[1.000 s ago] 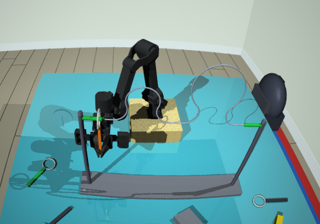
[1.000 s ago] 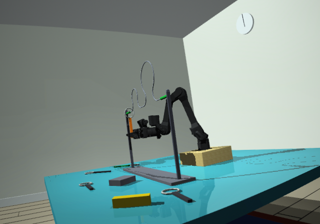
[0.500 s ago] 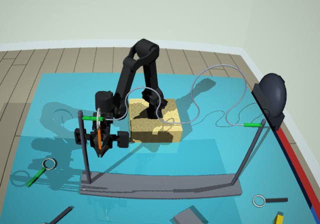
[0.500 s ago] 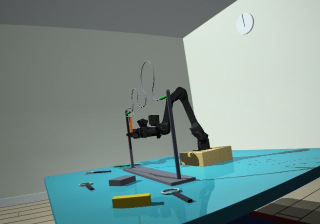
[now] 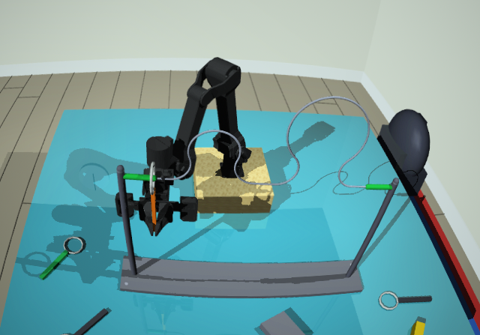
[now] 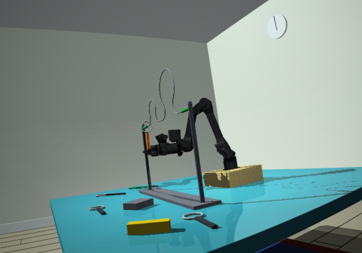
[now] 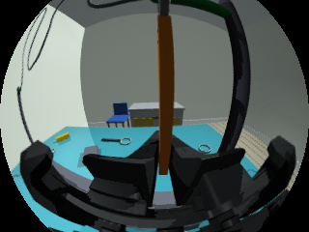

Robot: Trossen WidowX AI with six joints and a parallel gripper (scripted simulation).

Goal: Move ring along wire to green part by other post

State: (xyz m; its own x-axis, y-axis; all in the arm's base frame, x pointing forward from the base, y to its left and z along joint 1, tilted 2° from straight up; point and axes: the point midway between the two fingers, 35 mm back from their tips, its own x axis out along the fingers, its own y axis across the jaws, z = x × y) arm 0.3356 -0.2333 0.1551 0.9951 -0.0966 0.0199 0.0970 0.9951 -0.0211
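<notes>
My gripper tip is 8 cm below the ring with orange handle and 3 cm past it. From my gripper tip the other things lie so: grey block 29 cm to the left, 21 cm below, 17 cm ahead; then yellow block 64 cm to the left, 28 cm ahead, 20 cm below.
</notes>
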